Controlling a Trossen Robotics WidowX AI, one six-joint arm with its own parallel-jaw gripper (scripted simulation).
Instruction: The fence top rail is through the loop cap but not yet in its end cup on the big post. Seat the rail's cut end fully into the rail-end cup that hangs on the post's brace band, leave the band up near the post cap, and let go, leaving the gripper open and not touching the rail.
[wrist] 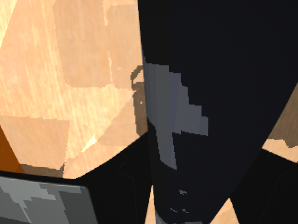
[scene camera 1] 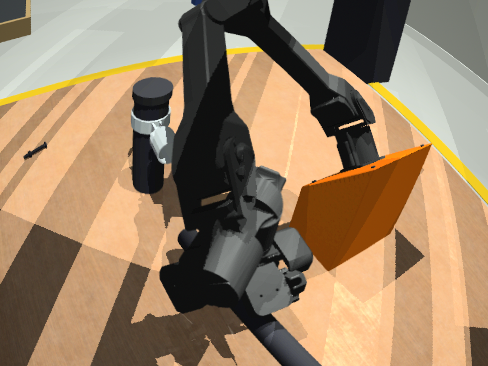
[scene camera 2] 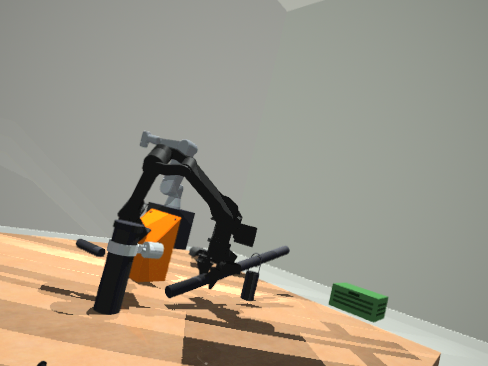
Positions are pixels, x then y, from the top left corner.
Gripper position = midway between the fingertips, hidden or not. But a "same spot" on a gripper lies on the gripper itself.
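I can see my gripper in scene camera 1 (229,300), and the wrist view and scene camera 2 show it as well. On my gripper, (wrist: 124,181) and (scene camera 2: 209,268) are the same spot.
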